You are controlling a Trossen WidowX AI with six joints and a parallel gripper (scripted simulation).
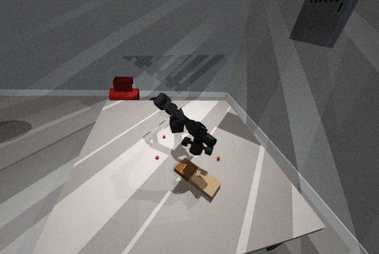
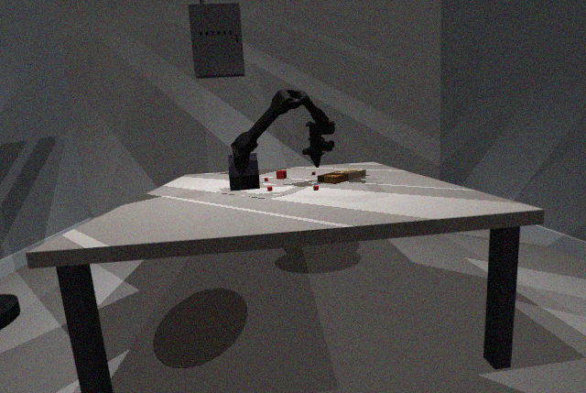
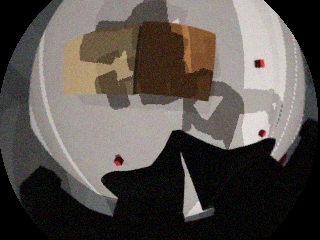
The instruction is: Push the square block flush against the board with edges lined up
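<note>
The square block is 50 mm ahead of my gripper tip, 70 mm to the right of it and 50 mm below it. From my gripper tip the other things lie so: board: 160 mm ahead, 50 mm below; then red cube: 160 mm behind, 150 mm to the left, 40 mm below.
</note>
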